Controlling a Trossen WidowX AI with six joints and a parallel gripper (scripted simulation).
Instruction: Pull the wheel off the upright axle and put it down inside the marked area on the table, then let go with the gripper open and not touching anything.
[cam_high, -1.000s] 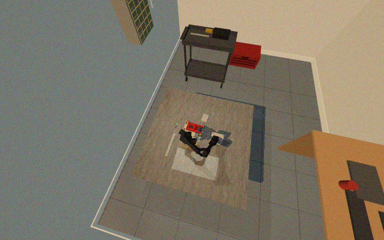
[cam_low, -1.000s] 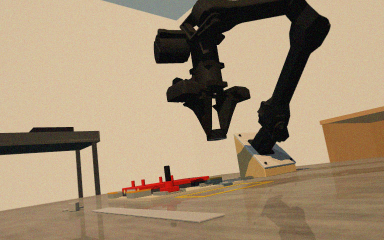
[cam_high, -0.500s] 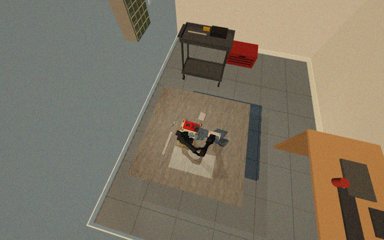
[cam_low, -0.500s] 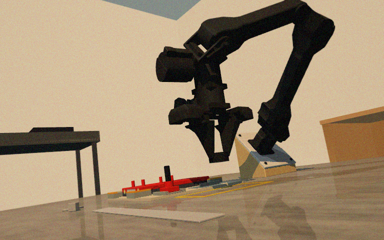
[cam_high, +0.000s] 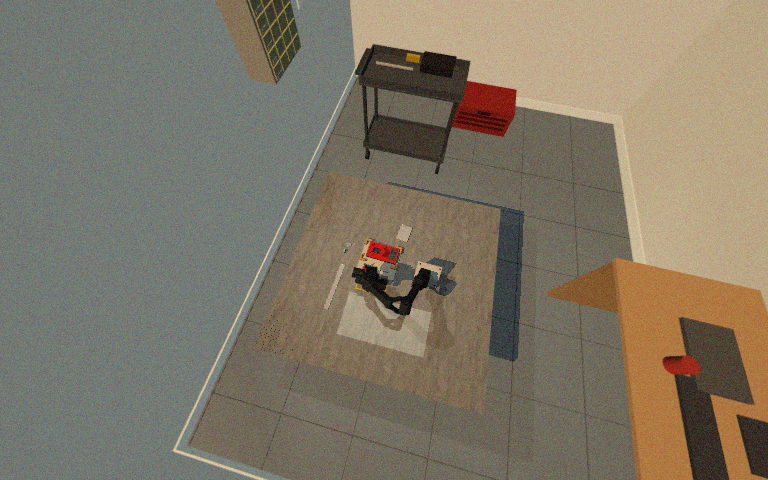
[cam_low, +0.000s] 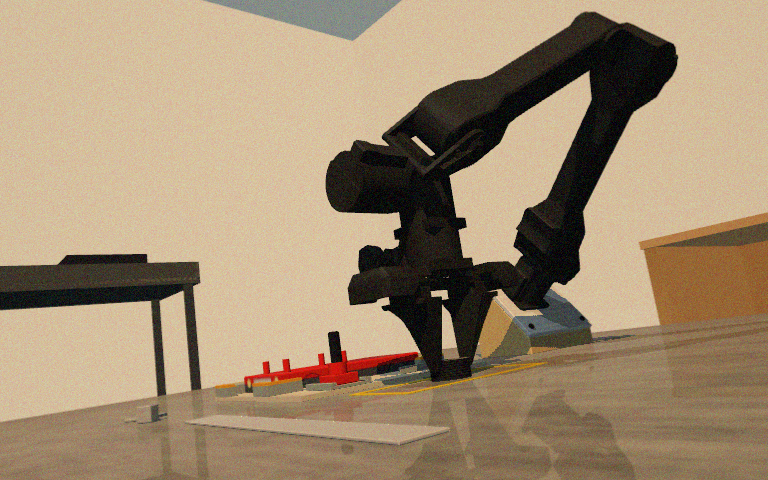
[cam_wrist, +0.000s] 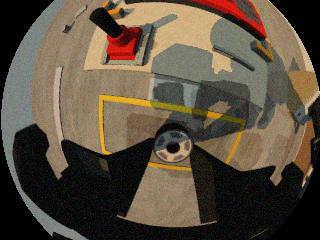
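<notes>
Right now the wheel is right at my gripper tip. Also, from my gripper tip: black axle (70 mm ahead, 100 mm to the right, 30 mm above); flat grey strip (220 mm ahead, 70 mm to the left, 10 mm below).
</notes>
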